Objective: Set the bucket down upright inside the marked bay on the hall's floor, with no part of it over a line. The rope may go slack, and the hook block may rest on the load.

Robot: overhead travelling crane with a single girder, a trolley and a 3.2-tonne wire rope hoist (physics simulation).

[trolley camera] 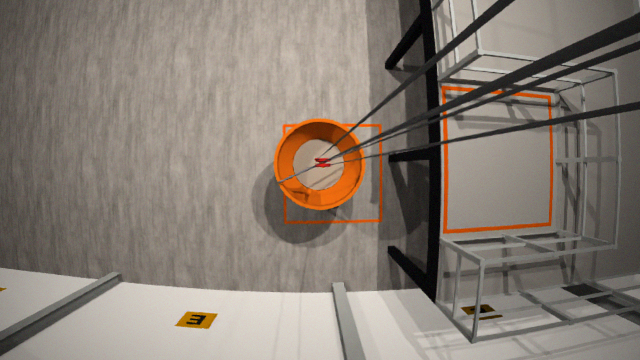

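Observation:
The orange bucket (354,177) appears upright, its round open rim facing the camera and a pale bottom inside. It hangs from my hook block (322,162), whose red parts show over the bucket's middle. The hook itself is too small to make out. The bucket's shadow lies offset to the lower left, with the bucket above the floor. The marked bay (381,200) is an orange square outline on the floor beneath it. In this view the rim overlaps the bay's left and top lines, and more of the bay shows to the right and below.
A black barrier (434,200) with angled legs stands right of the bay. Beyond it lie another orange outline (551,175) and grey open frames (481,290). A white wall (260,320) with grey posts and a yellow sign (196,320) runs along the bottom. Ropes cross the upper right.

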